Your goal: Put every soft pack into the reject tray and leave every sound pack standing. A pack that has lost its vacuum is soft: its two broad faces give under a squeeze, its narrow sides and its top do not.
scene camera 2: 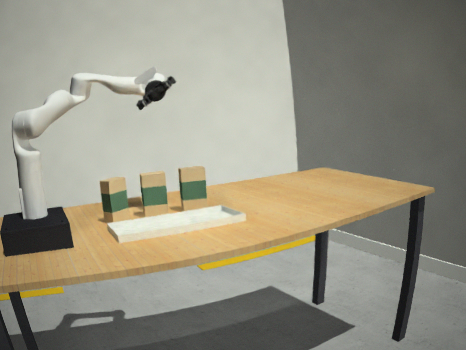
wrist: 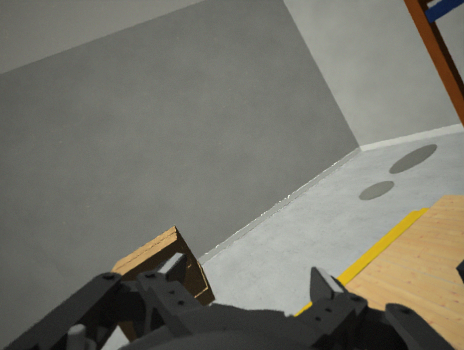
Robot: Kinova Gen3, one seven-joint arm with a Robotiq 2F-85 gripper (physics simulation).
white reject tray: scene camera 2 192, 220; not seen in the wrist view (out of frame)
